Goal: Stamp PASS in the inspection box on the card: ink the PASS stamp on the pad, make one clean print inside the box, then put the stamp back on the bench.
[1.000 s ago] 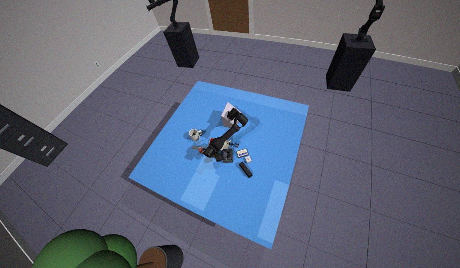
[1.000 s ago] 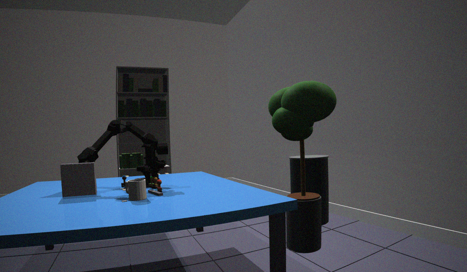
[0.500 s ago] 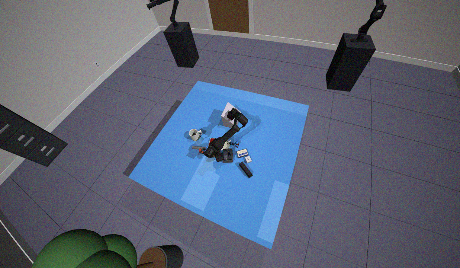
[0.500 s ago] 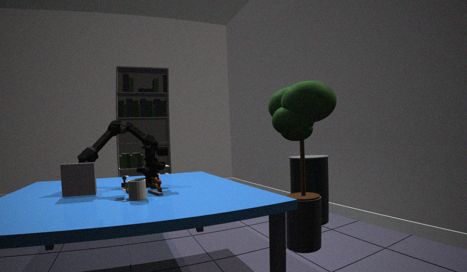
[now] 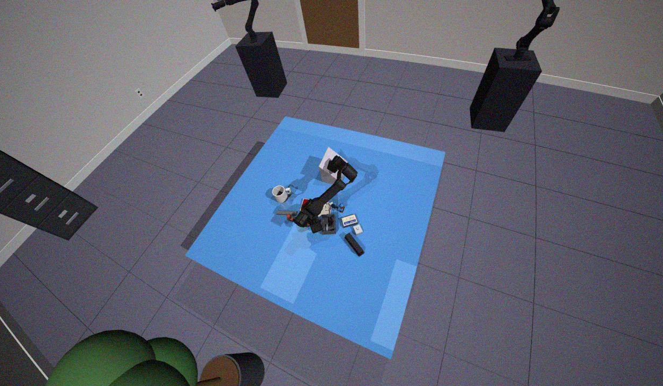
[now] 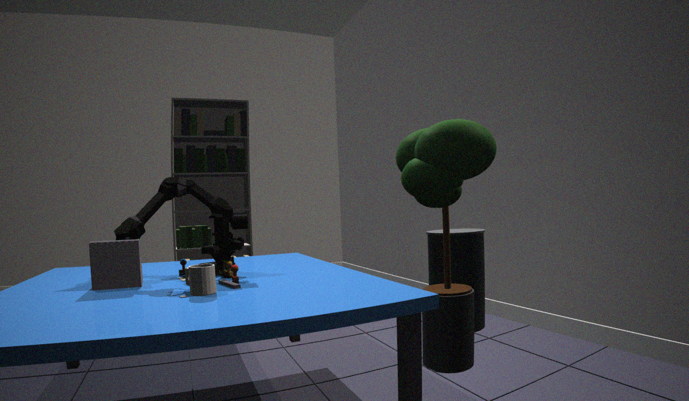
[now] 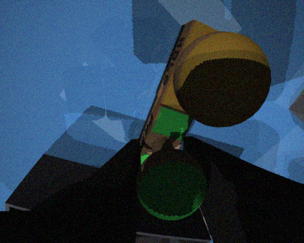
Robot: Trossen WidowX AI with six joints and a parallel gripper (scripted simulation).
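Now: the yellow-knobbed stamp 10 mm ahead of my gripper tip and 40 mm to the right of it. From my gripper tip the other things lie so: cream card 120 mm behind, 30 mm to the left, 30 mm below; then dark tray 10 mm behind, 80 mm to the left, 10 mm below; then red ink pad 110 mm behind, 100 mm to the right, 20 mm below.
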